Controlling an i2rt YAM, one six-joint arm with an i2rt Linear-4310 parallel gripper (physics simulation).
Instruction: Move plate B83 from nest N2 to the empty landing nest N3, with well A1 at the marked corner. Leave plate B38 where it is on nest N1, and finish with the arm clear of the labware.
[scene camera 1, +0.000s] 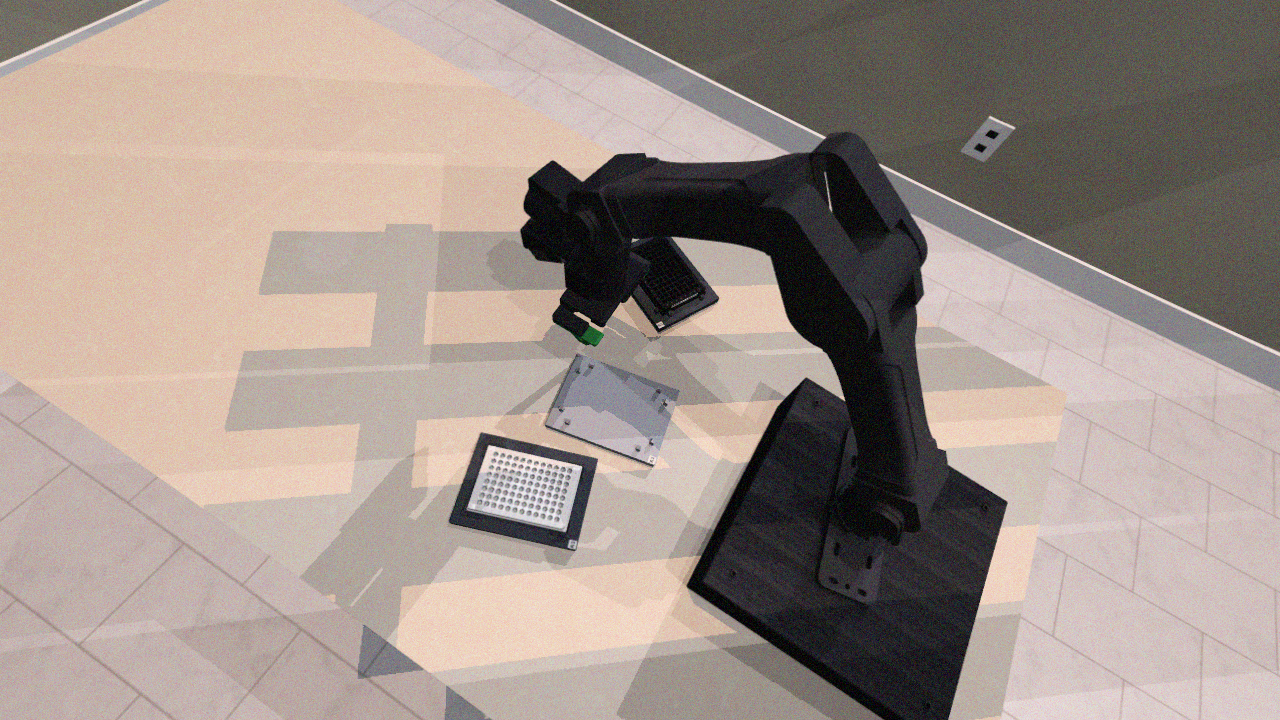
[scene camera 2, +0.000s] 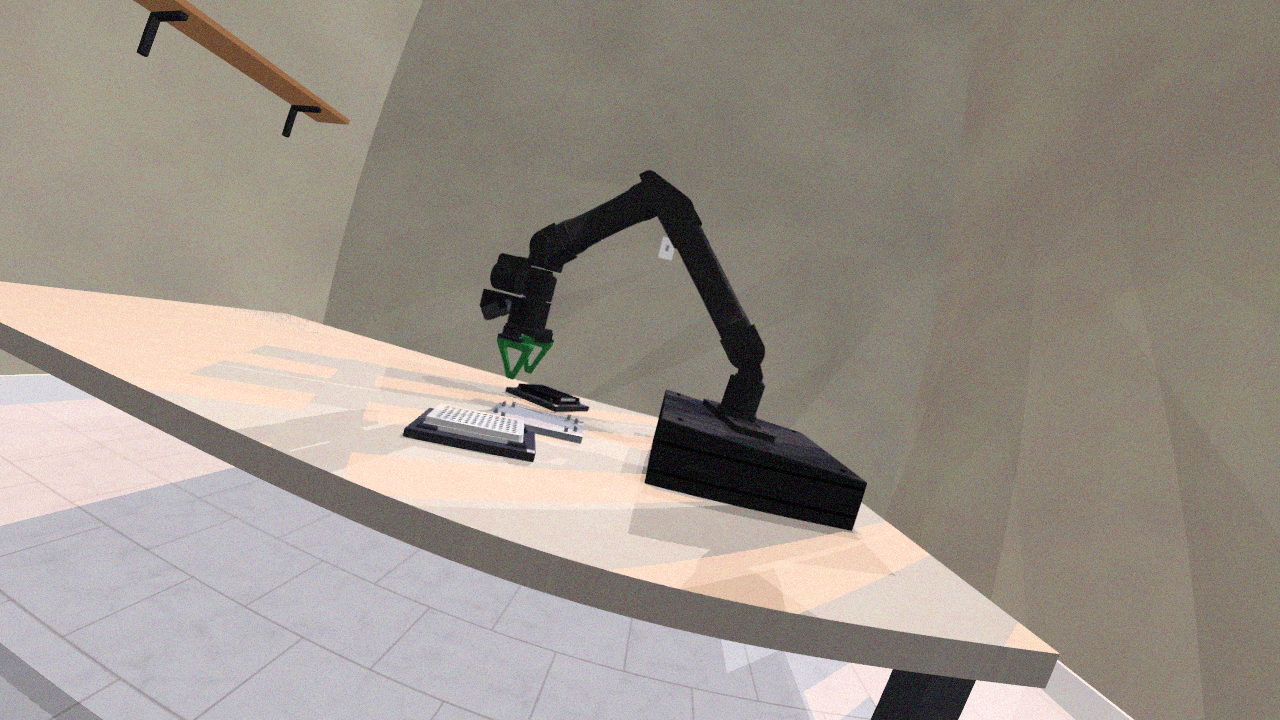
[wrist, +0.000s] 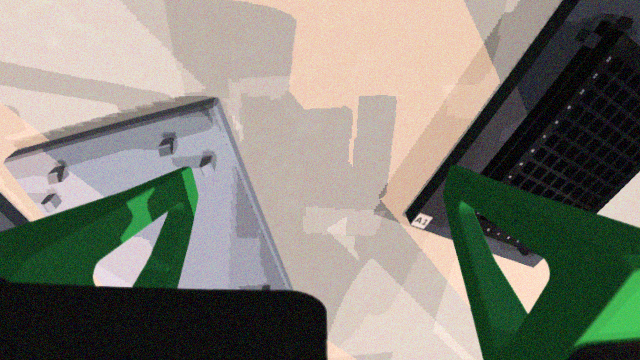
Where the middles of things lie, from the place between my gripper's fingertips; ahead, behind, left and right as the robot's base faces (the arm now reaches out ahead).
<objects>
The plate nest (scene camera 1: 600, 404) is 100 mm to the left of my hand, 60 mm behind it and 50 mm below it.
</objects>
